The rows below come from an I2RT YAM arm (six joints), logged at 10 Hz.
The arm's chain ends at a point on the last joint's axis. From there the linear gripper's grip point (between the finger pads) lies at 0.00 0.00 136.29 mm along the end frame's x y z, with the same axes.
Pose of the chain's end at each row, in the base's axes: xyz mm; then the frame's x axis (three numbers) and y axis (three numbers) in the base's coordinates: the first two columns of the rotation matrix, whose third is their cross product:
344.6 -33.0 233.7 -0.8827 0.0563 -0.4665 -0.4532 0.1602 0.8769
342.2 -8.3 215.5 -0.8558 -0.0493 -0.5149 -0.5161 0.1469 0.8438
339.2 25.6 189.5 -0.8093 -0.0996 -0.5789 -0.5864 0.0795 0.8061
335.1 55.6 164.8 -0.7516 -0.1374 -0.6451 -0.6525 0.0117 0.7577
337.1 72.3 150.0 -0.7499 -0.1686 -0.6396 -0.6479 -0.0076 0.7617
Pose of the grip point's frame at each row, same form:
361.5 101.3 217.9 -0.8827 0.0563 -0.4665 -0.4532 0.1602 0.8769
346.8 126.3 194.9 -0.8558 -0.0493 -0.5149 -0.5161 0.1469 0.8438
334.5 160.8 172.8 -0.8093 -0.0996 -0.5789 -0.5864 0.0795 0.8061
321.9 190.6 151.4 -0.7516 -0.1374 -0.6451 -0.6525 0.0117 0.7577
318.9 206.6 135.9 -0.7499 -0.1686 -0.6396 -0.6479 -0.0076 0.7617

